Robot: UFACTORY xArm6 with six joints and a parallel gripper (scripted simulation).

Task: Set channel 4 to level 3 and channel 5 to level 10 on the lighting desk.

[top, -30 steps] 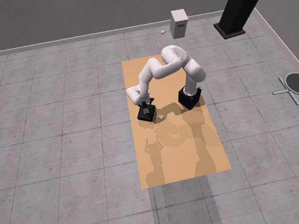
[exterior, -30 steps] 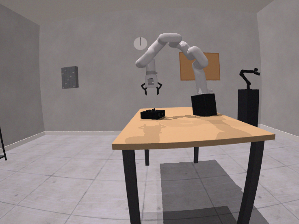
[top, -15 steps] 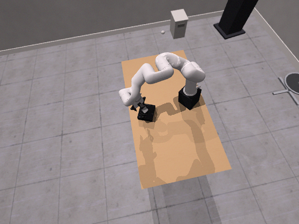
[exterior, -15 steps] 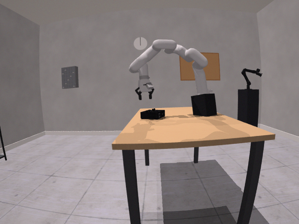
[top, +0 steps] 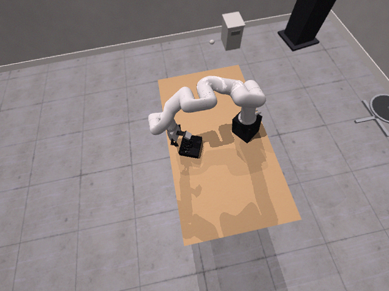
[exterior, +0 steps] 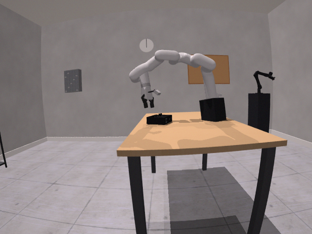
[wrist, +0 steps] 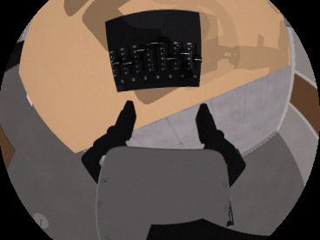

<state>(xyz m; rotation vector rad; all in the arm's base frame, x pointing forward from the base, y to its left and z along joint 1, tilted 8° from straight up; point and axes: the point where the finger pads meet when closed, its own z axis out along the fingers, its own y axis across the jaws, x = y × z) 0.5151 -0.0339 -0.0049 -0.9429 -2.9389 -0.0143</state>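
Right now my hand is 80 mm past the fader cap, 60 mm above it and 40 mm to the right of it.
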